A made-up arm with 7 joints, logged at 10 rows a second.
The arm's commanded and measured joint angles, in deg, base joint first. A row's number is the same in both.
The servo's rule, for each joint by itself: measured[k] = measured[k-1] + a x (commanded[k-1-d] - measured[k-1]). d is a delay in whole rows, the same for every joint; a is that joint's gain. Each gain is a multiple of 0.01, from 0.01 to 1. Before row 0 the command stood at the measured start. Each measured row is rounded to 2 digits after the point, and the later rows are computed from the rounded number. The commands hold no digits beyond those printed.
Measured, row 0:
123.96 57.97 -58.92 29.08 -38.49 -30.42 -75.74
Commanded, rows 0 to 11:
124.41 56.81 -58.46 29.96 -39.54 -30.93 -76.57
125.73 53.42 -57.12 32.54 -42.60 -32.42 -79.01
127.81 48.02 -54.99 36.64 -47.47 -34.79 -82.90
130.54 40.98 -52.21 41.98 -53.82 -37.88 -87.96
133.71 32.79 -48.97 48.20 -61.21 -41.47 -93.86
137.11 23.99 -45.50 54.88 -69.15 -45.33 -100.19
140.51 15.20 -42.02 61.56 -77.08 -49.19 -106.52
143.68 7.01 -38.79 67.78 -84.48 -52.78 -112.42
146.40 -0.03 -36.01 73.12 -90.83 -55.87 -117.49
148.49 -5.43 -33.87 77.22 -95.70 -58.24 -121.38
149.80 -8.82 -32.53 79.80 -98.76 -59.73 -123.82
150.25 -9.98 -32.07 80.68 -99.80 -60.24 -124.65
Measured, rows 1 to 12:
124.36 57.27 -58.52 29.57 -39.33 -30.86 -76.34
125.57 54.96 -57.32 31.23 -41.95 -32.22 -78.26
127.54 50.80 -55.32 34.26 -46.37 -34.46 -81.60
130.18 44.91 -52.65 38.58 -52.33 -37.44 -86.18
133.29 37.64 -49.49 43.97 -59.43 -40.95 -91.71
136.65 29.45 -46.06 50.08 -67.21 -44.76 -97.82
140.05 20.90 -42.59 56.51 -75.11 -48.61 -104.08
143.24 12.57 -39.32 62.82 -82.61 -52.24 -110.08
146.02 5.01 -36.47 68.59 -89.19 -55.40 -115.42
148.19 -1.25 -34.23 73.42 -94.40 -57.87 -119.71
149.61 -5.79 -32.77 76.99 -97.89 -59.49 -122.67
150.17 -8.30 -32.17 79.06 -99.42 -60.14 -124.10
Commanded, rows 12 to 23:
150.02 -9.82 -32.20 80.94 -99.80 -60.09 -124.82
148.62 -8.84 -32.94 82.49 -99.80 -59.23 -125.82
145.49 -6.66 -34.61 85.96 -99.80 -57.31 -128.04
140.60 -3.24 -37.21 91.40 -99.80 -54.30 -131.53
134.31 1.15 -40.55 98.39 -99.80 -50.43 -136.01
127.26 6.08 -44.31 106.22 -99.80 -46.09 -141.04
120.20 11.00 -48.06 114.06 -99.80 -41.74 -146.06
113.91 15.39 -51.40 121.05 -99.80 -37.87 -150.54
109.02 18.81 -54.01 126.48 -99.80 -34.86 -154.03
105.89 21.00 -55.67 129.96 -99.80 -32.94 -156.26
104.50 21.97 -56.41 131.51 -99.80 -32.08 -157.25
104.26 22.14 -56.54 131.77 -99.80 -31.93 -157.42
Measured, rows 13 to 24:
150.04 -9.21 -32.20 80.11 -99.72 -60.10 -124.62
148.79 -8.99 -32.84 81.44 -99.78 -59.34 -125.48
145.89 -7.59 -34.36 83.97 -99.80 -57.57 -127.32
141.23 -4.98 -36.81 88.13 -99.80 -54.73 -130.35
135.14 -1.30 -40.03 93.88 -99.80 -50.99 -134.43
128.21 3.13 -43.71 100.79 -99.80 -46.73 -139.19
121.16 7.85 -47.45 108.22 -99.80 -42.39 -144.14
114.78 12.37 -50.85 115.40 -99.80 -38.46 -148.75
109.71 16.23 -53.57 121.60 -99.80 -35.33 -152.55
106.35 19.09 -55.38 126.28 -99.80 -33.25 -155.22
104.72 20.82 -56.27 129.21 -99.80 -32.23 -156.68
104.32 21.61 -56.50 130.64 -99.80 -31.97 -157.21

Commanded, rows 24 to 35:
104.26 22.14 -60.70 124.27 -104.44 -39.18 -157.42
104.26 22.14 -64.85 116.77 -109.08 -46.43 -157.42
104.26 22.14 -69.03 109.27 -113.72 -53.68 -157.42
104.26 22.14 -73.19 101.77 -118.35 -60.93 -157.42
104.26 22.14 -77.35 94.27 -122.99 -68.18 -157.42
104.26 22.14 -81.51 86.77 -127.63 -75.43 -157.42
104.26 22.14 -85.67 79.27 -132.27 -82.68 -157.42
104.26 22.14 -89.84 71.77 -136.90 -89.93 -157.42
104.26 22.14 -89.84 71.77 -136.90 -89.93 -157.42
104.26 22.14 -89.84 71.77 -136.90 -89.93 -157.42
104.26 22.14 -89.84 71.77 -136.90 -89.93 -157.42
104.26 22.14 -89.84 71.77 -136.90 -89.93 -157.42
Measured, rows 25 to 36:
104.27 21.93 -60.11 127.07 -103.51 -38.24 -157.36
104.26 22.06 -64.19 121.30 -107.97 -45.37 -157.40
104.26 22.11 -68.35 114.56 -112.57 -52.60 -157.41
104.26 22.13 -72.51 107.40 -117.19 -59.85 -157.42
104.26 22.14 -76.67 100.05 -121.83 -67.10 -157.42
104.26 22.14 -80.83 92.61 -126.47 -74.35 -157.42
104.26 22.14 -84.99 85.14 -131.11 -81.60 -157.42
104.26 22.14 -89.16 77.65 -135.74 -88.85 -157.42
104.26 22.14 -89.74 74.36 -136.67 -89.79 -157.42
104.26 22.14 -89.83 72.91 -136.85 -89.91 -157.42
104.26 22.14 -89.84 72.27 -136.89 -89.93 -157.42
104.26 22.14 -89.84 71.99 -136.90 -89.93 -157.42

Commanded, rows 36 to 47:
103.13 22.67 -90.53 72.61 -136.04 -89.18 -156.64
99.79 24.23 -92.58 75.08 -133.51 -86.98 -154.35
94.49 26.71 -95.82 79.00 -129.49 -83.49 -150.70
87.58 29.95 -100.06 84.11 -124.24 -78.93 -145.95
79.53 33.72 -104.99 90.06 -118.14 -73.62 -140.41
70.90 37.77 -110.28 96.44 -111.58 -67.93 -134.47
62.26 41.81 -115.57 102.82 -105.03 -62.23 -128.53
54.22 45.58 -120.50 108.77 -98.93 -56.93 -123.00
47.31 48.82 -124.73 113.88 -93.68 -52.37 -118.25
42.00 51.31 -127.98 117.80 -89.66 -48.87 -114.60
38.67 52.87 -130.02 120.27 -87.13 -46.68 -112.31
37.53 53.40 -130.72 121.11 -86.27 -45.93 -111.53
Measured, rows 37 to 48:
103.27 22.46 -90.43 72.34 -136.21 -89.28 -156.86
100.21 23.52 -92.28 73.87 -134.05 -87.28 -155.05
95.18 25.43 -95.32 76.74 -130.40 -83.98 -151.92
88.49 28.14 -99.40 80.87 -125.47 -79.59 -147.62
80.61 31.49 -104.21 86.02 -119.61 -74.40 -142.43
72.07 35.26 -109.43 91.86 -113.19 -68.77 -136.70
63.44 39.19 -114.71 98.00 -106.66 -63.08 -130.82
55.33 43.02 -119.69 104.03 -100.48 -57.73 -125.19
48.27 46.50 -124.02 109.55 -95.04 -53.07 -120.19
42.75 49.39 -127.43 114.17 -90.74 -49.42 -116.17
39.16 51.48 -129.66 117.59 -87.85 -47.04 -113.39
37.73 52.63 -130.57 119.56 -86.59 -46.07 -112.05

